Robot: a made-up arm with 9 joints.
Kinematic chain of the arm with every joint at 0, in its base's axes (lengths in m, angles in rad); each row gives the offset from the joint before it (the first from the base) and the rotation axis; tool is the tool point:
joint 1: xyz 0 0 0.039 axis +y
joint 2: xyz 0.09 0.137 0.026 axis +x
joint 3: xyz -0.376 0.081 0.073 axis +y
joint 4: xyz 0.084 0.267 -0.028 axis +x
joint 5: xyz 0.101 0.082 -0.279 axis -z
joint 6: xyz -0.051 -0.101 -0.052 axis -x
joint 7: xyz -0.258 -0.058 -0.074 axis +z
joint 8: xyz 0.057 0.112 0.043 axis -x
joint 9: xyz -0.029 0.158 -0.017 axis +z
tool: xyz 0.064 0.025 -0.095
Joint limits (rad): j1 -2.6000..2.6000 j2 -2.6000..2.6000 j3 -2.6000..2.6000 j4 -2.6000..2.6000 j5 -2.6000..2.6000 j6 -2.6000..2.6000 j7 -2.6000..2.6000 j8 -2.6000..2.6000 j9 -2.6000..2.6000
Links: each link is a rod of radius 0.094 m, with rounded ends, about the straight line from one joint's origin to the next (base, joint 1, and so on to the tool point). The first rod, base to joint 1, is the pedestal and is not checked.
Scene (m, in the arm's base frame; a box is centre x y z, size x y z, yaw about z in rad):
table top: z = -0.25
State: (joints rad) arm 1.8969 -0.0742 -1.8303 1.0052 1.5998 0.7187 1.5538 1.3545 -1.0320
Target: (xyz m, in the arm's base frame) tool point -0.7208 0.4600 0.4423
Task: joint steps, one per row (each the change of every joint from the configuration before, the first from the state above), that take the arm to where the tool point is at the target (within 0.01 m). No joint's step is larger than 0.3 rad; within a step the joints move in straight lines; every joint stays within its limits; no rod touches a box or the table.
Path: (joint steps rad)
1: -0.0232 -0.2562 0.0045 -0.0016 -0.1174 0.0675 0.0093 -0.0063 -0.0110
2: -0.0231 -0.2563 0.0045 -0.0016 -0.1173 0.0675 0.0094 -0.0064 -0.0110
3: -0.0232 -0.2562 0.0045 -0.0015 -0.1174 0.0675 0.0093 -0.0063 -0.0110
4: -0.0231 -0.2563 0.0045 -0.0016 -0.1173 0.0674 0.0093 -0.0064 -0.0110

